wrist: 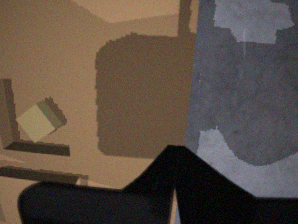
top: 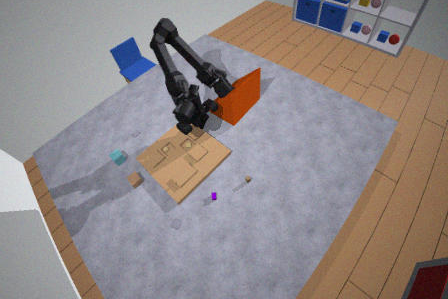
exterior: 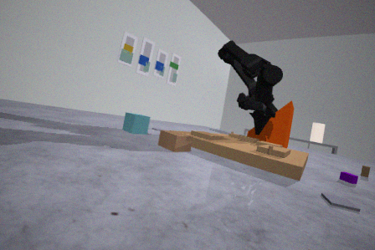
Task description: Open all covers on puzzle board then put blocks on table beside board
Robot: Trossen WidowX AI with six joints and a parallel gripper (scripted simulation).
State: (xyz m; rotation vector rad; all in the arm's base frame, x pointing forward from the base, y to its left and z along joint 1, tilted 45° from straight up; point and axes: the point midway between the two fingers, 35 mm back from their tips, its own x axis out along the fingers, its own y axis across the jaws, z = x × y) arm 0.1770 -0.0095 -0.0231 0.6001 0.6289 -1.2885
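My gripper tip is now 130 mm short of the tan puzzle board, 40 mm to the right of it and 30 mm above it. Round my gripper tip: cyan block: 360 mm ahead, 160 mm to the right, 20 mm below; then small brown block: 300 mm to the left, 30 mm below, 10 mm ahead; then purple block: 260 mm to the left, 150 mm ahead, 40 mm below.
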